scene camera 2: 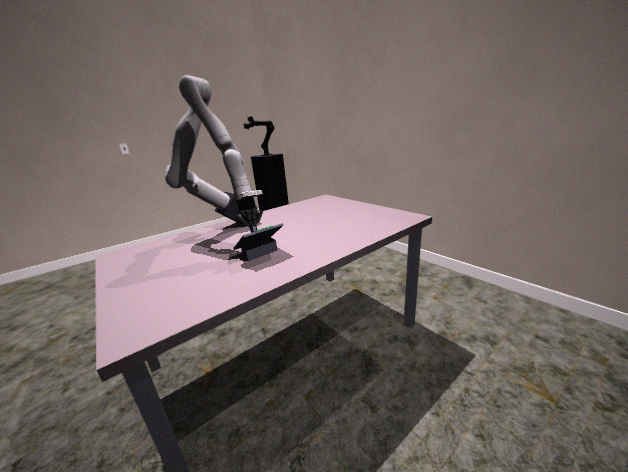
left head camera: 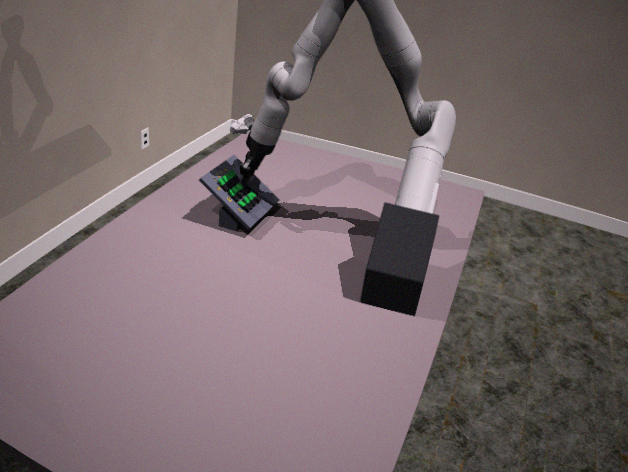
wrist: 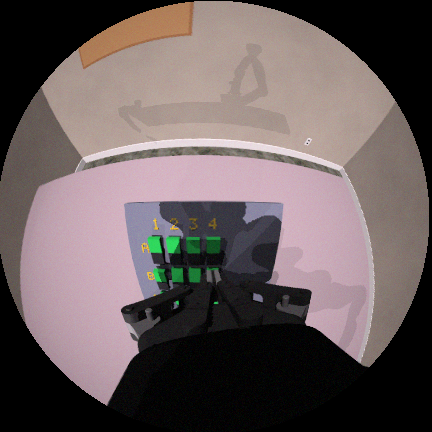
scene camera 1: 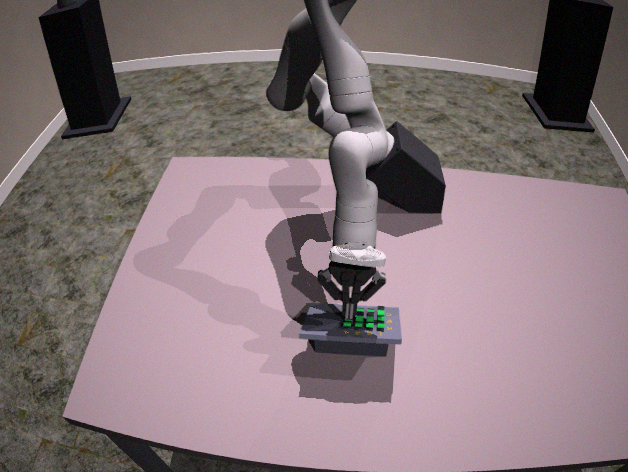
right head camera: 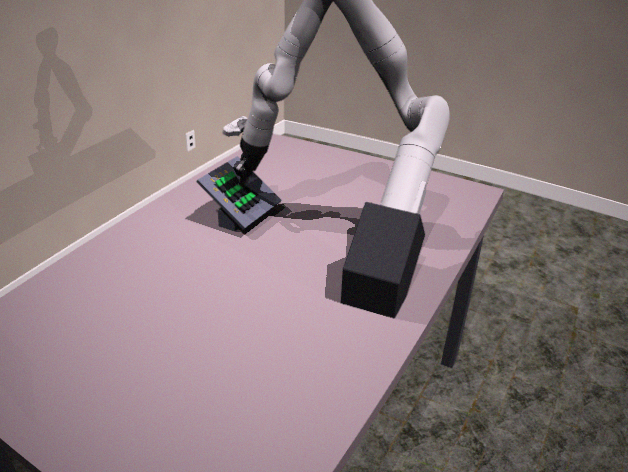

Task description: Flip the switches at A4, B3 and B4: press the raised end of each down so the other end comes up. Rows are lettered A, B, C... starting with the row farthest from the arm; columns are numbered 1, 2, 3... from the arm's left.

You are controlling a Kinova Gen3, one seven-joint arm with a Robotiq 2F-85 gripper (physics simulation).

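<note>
The tilted grey switch panel (left head camera: 256, 215) (scene camera 1: 393, 332) (wrist: 136, 216) stands on the table, with green-and-black rocker switches. In the wrist view, switch A4 (wrist: 213, 245) shows its green part on the far side and its black part nearer. Switch B3 (wrist: 194, 274) shows green, its near part dark. Switch B4 (wrist: 213, 269) is mostly covered by the fingertips. Which end of each is raised is hard to tell. My gripper (wrist: 212, 277) (scene camera 1: 348, 316) is shut and empty, pointing down with its tips at B4. Contact is not clear. Most of row C is hidden behind the fingers.
The panel rests on a dark support block (scene camera 1: 350, 347) on the pink table (scene camera 1: 482, 365). The arm's black base block (left head camera: 401, 243) (scene camera 1: 413, 177) stands on the same table. Black pedestals (scene camera 1: 81, 65) (scene camera 1: 571, 60) stand on the floor beyond it.
</note>
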